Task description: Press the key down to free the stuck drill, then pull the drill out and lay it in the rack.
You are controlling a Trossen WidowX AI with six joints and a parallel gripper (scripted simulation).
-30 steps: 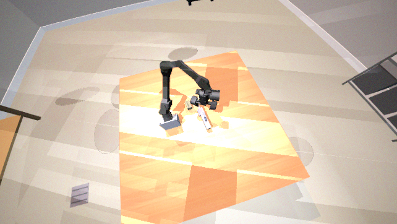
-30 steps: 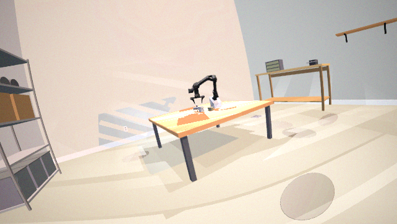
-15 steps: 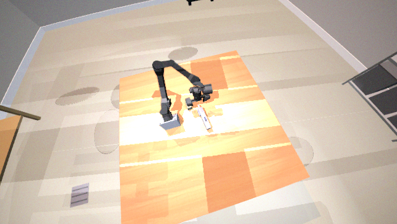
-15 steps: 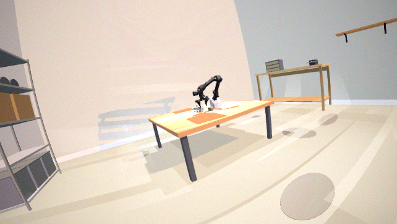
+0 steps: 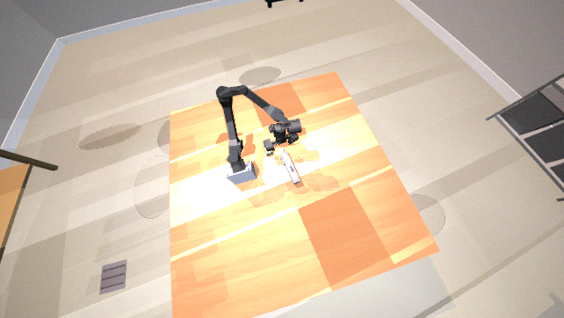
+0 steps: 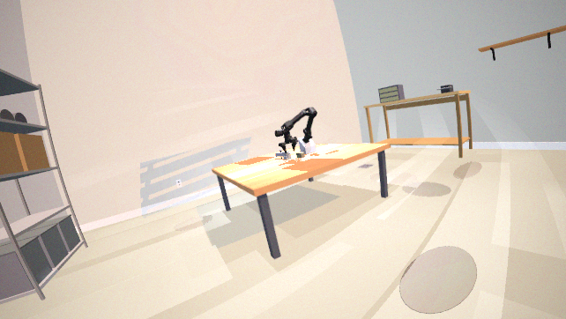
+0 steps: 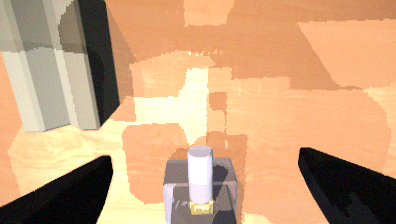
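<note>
Right now my gripper tip is 70 mm to the left of the drill and 20 mm above it. Also, from my gripper tip: grey block (120 mm to the right, 30 mm below).
</note>
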